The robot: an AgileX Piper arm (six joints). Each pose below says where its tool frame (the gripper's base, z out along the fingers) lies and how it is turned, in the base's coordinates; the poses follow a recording.
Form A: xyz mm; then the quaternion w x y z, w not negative.
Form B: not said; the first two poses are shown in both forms.
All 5 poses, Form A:
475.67, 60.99, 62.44, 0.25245, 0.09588, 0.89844, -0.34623
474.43, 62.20, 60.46, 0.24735, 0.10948, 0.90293, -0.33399
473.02, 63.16, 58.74, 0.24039, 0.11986, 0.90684, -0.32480
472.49, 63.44, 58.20, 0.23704, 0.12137, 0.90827, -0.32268
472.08, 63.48, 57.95, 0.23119, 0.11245, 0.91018, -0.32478
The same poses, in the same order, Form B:
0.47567, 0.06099, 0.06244, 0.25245, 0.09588, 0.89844, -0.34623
0.47443, 0.06220, 0.06046, 0.24735, 0.10948, 0.90293, -0.33399
0.47302, 0.06316, 0.05874, 0.24039, 0.11986, 0.90684, -0.32480
0.47249, 0.06344, 0.05820, 0.23704, 0.12137, 0.90827, -0.32268
0.47208, 0.06348, 0.05795, 0.23119, 0.11245, 0.91018, -0.32478

